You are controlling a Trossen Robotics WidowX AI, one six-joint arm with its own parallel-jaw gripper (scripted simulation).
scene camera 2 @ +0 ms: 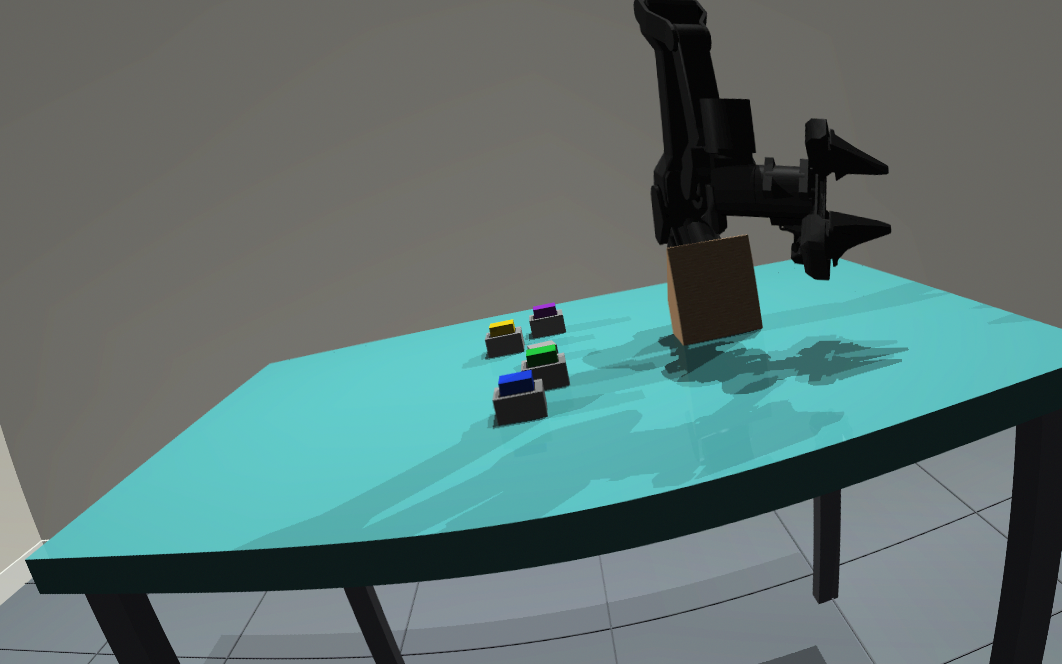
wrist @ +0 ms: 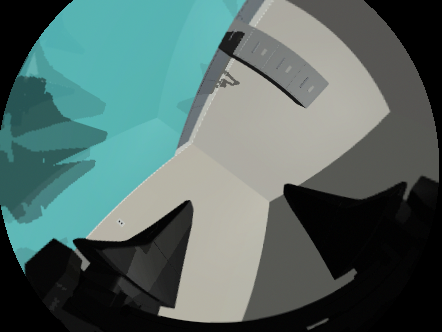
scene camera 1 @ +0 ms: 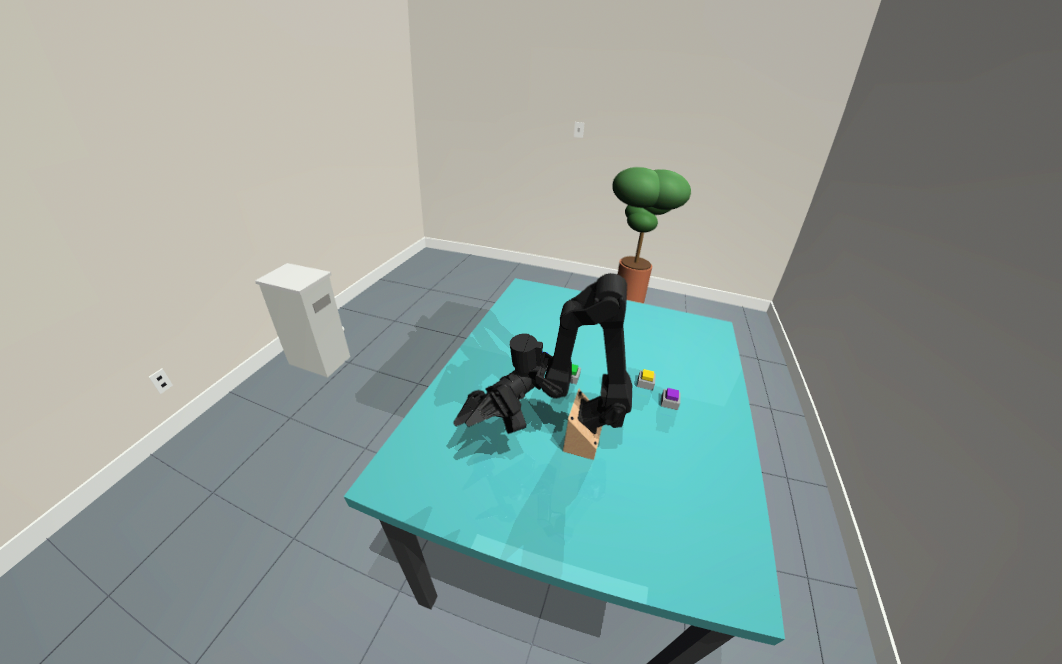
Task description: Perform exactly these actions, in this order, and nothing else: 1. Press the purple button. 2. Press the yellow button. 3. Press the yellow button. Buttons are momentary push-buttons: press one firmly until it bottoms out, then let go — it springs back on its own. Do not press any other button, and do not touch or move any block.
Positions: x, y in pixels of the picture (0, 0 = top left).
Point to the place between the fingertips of the gripper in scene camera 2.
890, 198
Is the gripper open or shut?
Open.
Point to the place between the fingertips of the gripper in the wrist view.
238, 197
